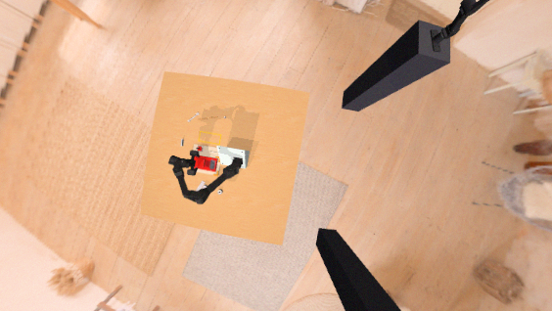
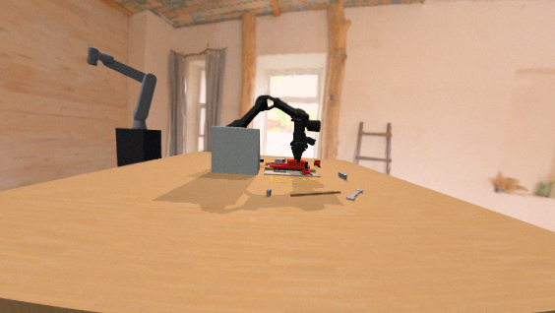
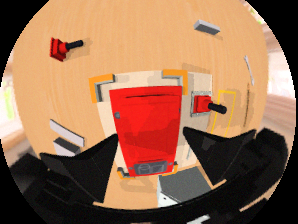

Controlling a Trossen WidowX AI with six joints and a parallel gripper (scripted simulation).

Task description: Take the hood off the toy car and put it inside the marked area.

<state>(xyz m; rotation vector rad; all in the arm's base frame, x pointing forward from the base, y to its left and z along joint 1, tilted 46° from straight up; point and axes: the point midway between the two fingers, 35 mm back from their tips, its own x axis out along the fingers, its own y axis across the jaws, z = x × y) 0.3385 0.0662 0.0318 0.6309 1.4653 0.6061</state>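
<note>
Right now the red hood is 10 mm below my gripper tip. The rest, counted from my gripper tip: thin dark rod 370 mm to the right, 40 mm below; wrench 130 mm ahead, 360 mm to the right, 40 mm below.
</note>
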